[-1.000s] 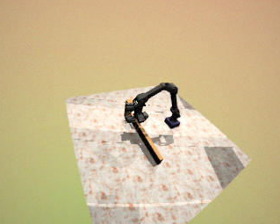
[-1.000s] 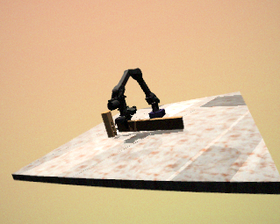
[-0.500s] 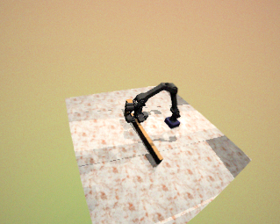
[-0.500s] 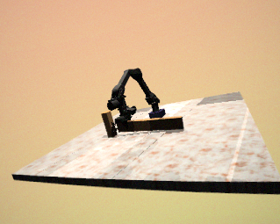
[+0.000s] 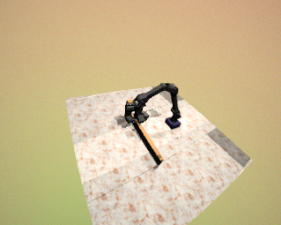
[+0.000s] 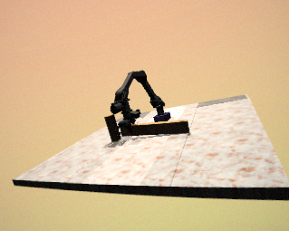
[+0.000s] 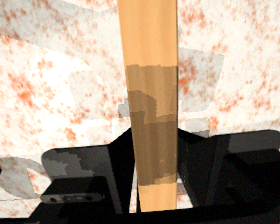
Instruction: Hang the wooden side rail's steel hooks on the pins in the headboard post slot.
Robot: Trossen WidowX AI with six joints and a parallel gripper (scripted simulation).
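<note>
My gripper tip is now 14 cm to the left of the headboard post and 4 cm below it.
</note>
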